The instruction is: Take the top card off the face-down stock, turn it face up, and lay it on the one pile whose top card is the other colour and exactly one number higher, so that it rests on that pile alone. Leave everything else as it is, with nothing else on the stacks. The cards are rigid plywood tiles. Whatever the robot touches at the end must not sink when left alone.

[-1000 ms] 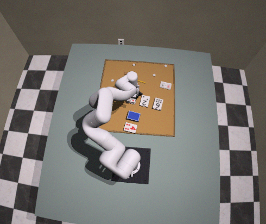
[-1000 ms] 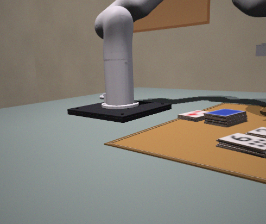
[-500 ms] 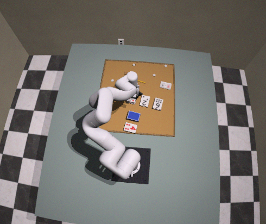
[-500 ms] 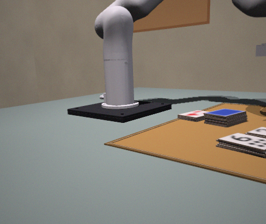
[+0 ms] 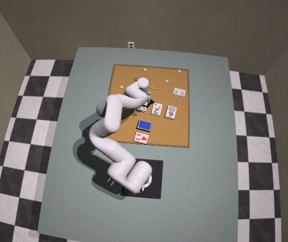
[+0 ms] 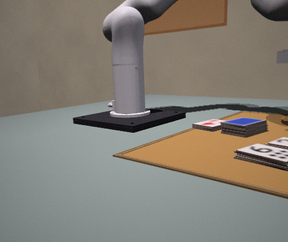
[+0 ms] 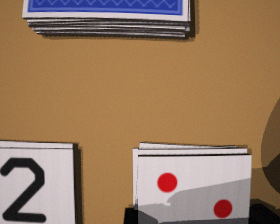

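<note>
The red 2 card is 10 mm below my hand. The rest, counted from my hand: yellow pencil: 160 mm ahead, 10 mm to the right, 30 mm below; brown mat: 40 mm ahead, 40 mm to the right, 40 mm below; black 4 card: 20 mm ahead, 100 mm to the left, 20 mm below.
</note>
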